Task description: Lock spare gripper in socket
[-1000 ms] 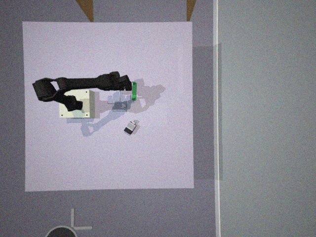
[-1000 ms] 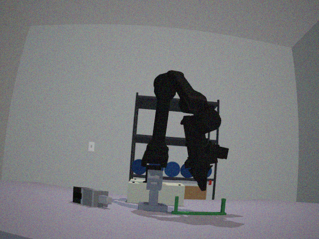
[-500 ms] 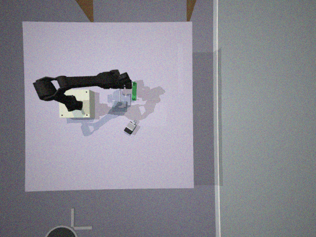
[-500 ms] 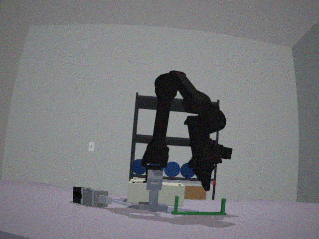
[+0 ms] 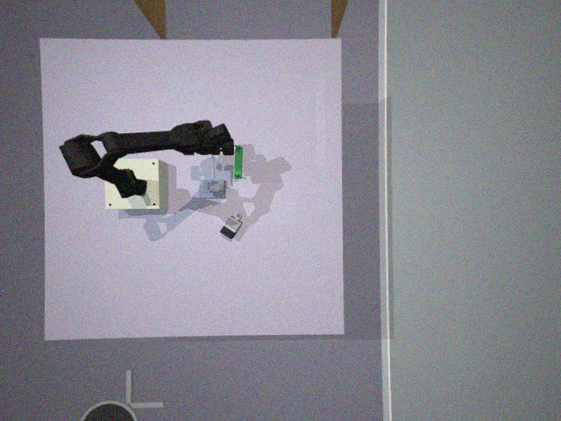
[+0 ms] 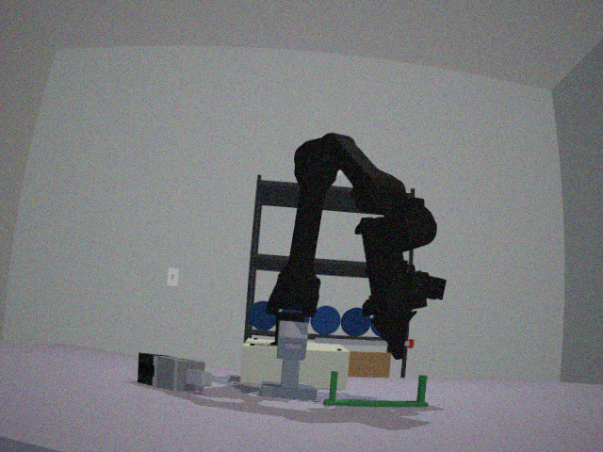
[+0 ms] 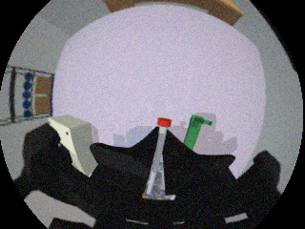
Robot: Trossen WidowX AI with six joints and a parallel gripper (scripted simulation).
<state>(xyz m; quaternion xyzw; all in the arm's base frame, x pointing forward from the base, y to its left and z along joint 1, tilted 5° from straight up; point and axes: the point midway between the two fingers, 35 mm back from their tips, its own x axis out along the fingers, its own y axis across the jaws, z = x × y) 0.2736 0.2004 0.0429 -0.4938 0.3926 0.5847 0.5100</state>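
My gripper tip is 9 cm short of the green cradle, 3 cm to the left of it and 4 cm above it. The rest, counted from my gripper tip: black spare gripper: 12 cm ahead, 30 cm to the right, 4 cm below; socket: 2 cm ahead, 16 cm to the right, 1 cm below.
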